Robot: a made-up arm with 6 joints.
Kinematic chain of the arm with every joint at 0, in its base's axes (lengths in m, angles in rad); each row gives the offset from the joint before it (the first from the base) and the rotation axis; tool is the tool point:
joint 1: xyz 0 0 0.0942 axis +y
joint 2: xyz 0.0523 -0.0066 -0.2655 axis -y
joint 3: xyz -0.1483 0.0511 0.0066 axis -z
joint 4: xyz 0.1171 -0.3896 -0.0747 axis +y
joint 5: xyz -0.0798 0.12 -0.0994 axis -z
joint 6: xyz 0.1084 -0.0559 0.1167 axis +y
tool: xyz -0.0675 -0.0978 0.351
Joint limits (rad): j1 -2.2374..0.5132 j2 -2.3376..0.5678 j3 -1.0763..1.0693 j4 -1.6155..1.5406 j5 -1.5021..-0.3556 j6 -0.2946..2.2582
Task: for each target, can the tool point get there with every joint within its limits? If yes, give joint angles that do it. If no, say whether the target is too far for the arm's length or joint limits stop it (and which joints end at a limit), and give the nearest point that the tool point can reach.
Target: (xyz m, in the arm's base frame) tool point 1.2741 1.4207 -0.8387
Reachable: no: too far | nearest point 0.5409 0.3555 -0.3019 | short by 1.400 m
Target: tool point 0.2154 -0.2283 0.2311
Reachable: yes | joints -0.6777 -0.4692 -0.4126 -0.2309 -0.9155 -0.0272
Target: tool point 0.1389 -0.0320 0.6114
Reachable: yes | joints -1.9773 -0.8767 -0.5924 0.3865 -1.2602 -0.0863
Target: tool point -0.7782 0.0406 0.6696
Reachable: no: joint limits stop it (at a limit: joint 1, joint 2, joint 3, joint 5, joint 6) | nearest point -0.4187 -0.0156 0.4808 | short by 0.410 m
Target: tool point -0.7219 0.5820 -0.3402
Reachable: no: joint limits stop it (at a limit: joint 1, joint 3, joint 5) | nearest point -0.4867 0.3394 -0.2747 | short by 0.344 m
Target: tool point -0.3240 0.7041 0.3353
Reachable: no: joint limits stop it (at a limit: joint 1, joint 2, joint 3) | nearest point -0.1396 0.3798 0.3711 | short by 0.375 m
